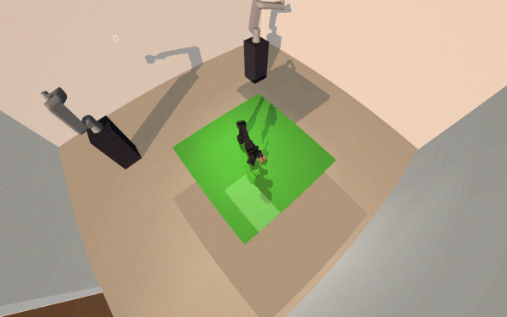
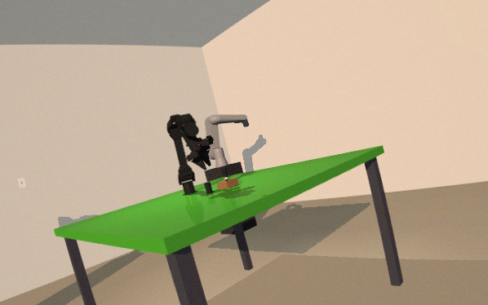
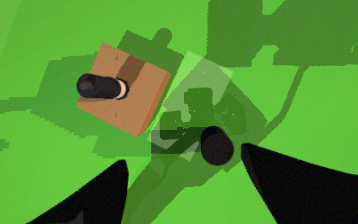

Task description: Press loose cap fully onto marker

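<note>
Right now my gripper tip is 90 mm above the black cap and 30 mm to the left of it. Also, from my gripper tip: brown holder block (100 mm below, 90 mm to the left, 10 mm ahead).
</note>
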